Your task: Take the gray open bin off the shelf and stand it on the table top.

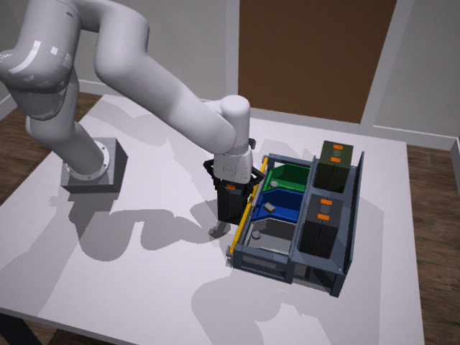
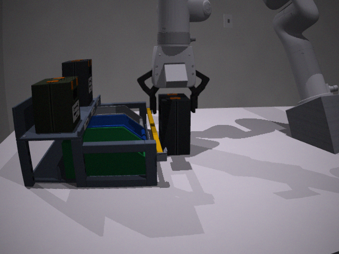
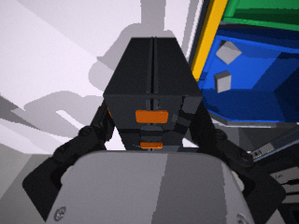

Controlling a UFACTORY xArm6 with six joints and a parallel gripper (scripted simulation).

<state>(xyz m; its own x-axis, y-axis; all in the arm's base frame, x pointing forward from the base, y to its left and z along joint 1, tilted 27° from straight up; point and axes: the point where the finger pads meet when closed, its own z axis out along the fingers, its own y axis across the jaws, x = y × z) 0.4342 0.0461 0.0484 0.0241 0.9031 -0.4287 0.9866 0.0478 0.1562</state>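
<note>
Right now my hand is 4 cm above the dark box. From my hand the other things lie so: gray open bin (15 cm ahead, 11 cm to the right, 6 cm below); then blue bin (15 cm ahead, 6 cm below); then yellow bar (5 cm ahead, 4 cm below, 1 cm to the left).
</note>
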